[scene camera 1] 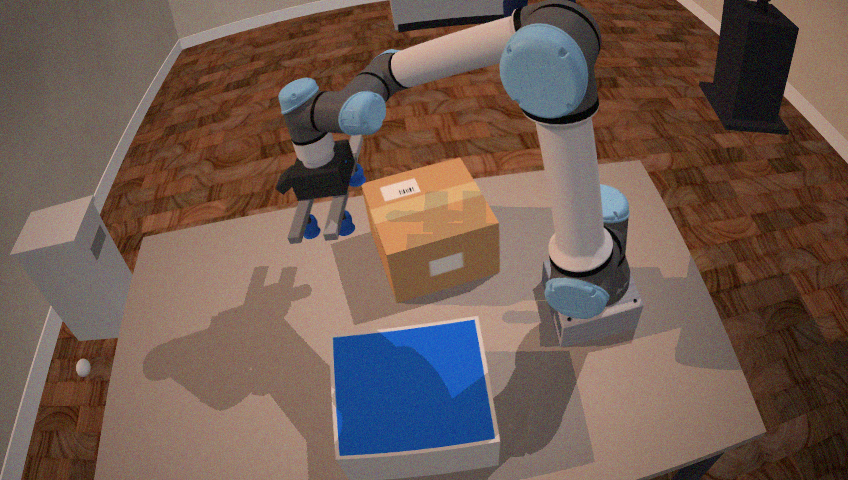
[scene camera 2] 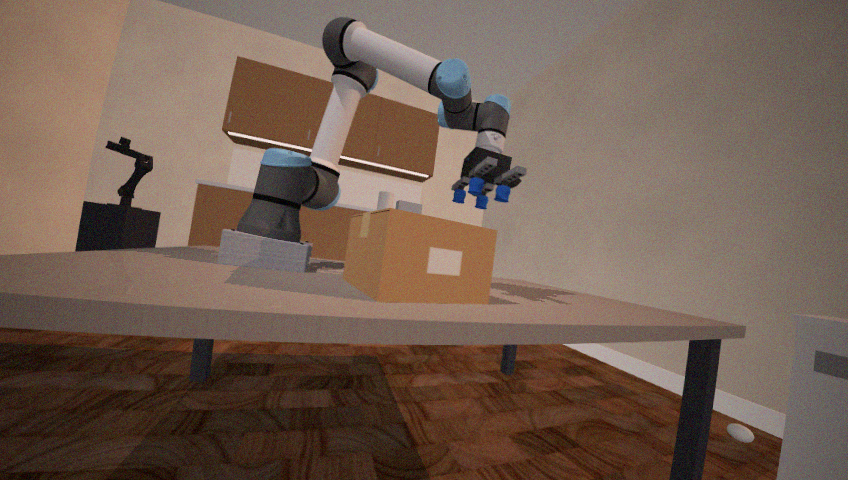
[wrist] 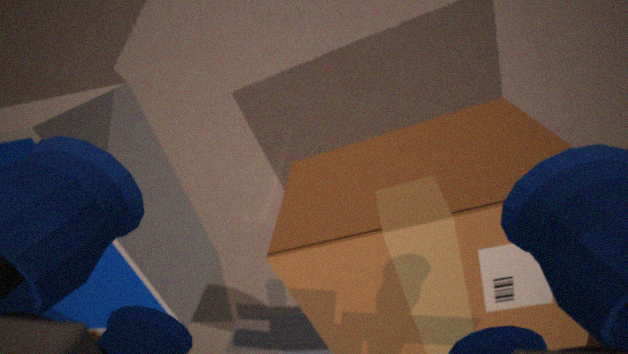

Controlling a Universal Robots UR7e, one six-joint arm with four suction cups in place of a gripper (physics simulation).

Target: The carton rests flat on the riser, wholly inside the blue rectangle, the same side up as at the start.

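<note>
The brown carton [scene camera 1: 440, 237] [scene camera 2: 410, 261] [wrist: 400, 200] stands flat on the table behind the riser in camera 1, its taped, labelled top up. The low white riser [scene camera 1: 416, 466] [wrist: 165, 200] has the blue rectangle [scene camera 1: 410, 398] [wrist: 100, 295] on top, and no carton is on it. The riser does not show in camera 2. My gripper [scene camera 1: 330, 205] [scene camera 2: 480, 194] is open and empty. It hangs higher than the carton's top, to the carton's left in camera 1 and at its upper right in camera 2. The cups touch nothing.
The arm's base [scene camera 1: 598, 327] [scene camera 2: 264, 252] stands on the table [scene camera 1: 208, 249] [scene camera 2: 148, 291], right of the carton in camera 1. A pale cabinet [scene camera 1: 65, 267] [scene camera 2: 815, 410] stands beyond the table's left edge. A black pedestal [scene camera 1: 752, 71] [scene camera 2: 119, 228] stands farther back.
</note>
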